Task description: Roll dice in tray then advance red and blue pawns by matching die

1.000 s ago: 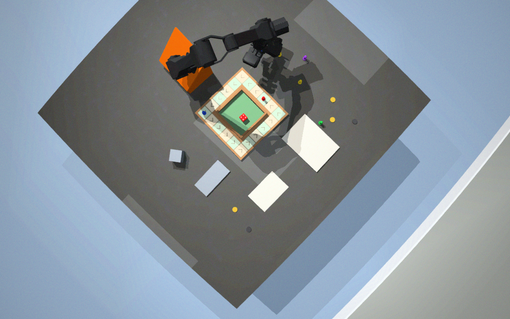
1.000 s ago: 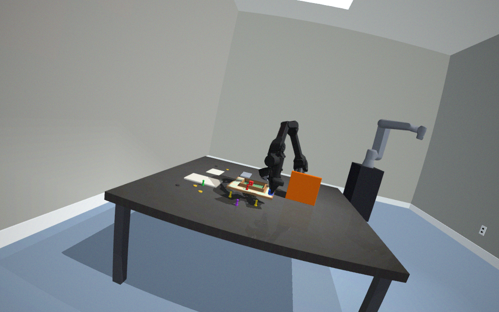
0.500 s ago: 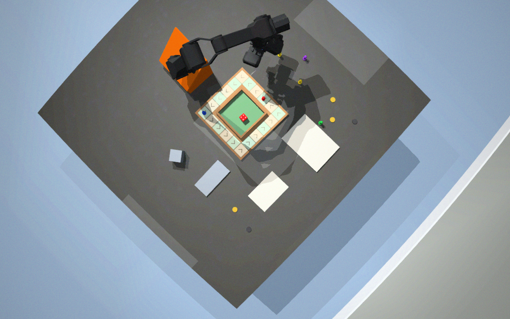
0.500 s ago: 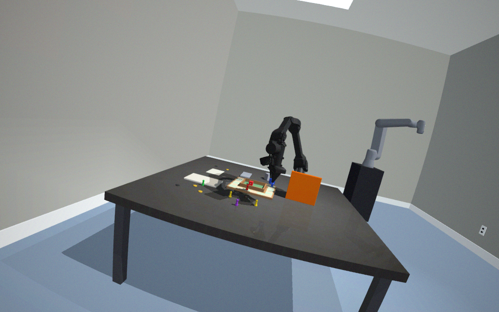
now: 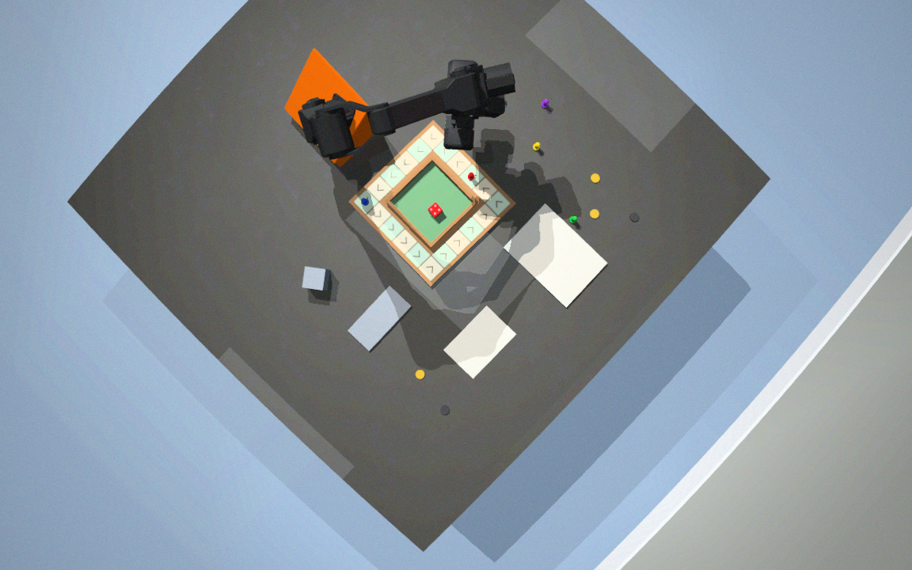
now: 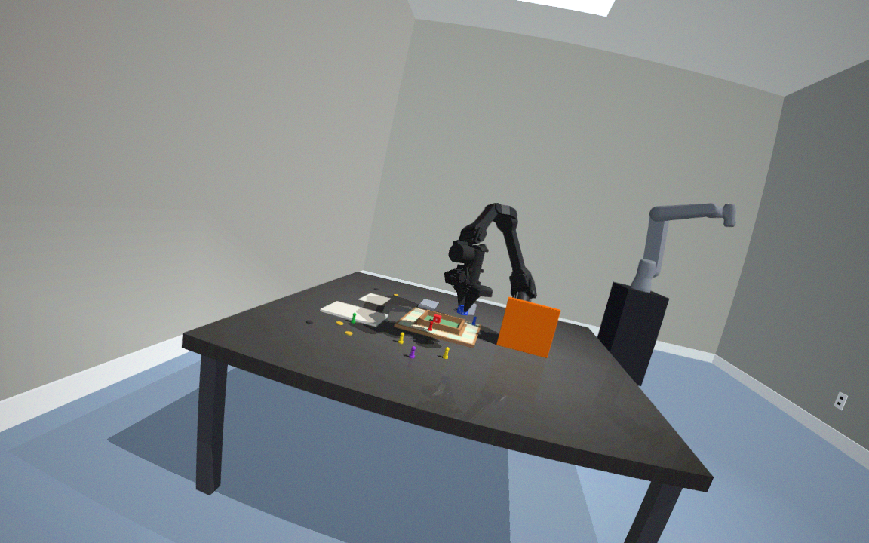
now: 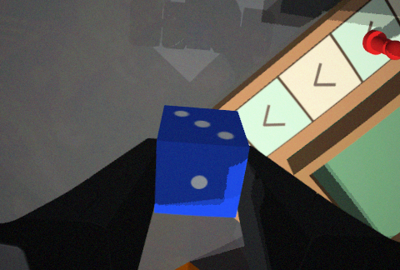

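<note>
My gripper tip is 10 cm above the red pawn, 9 cm short of it and 7 cm to the left of it. The rest, counted from my gripper tip: green tray: 18 cm to the right, 12 cm below, 6 cm ahead; grey block: 50 cm to the right, 10 cm below, 4 cm behind; blue pawn: 28 cm to the right, 10 cm below, 6 cm behind.
</note>
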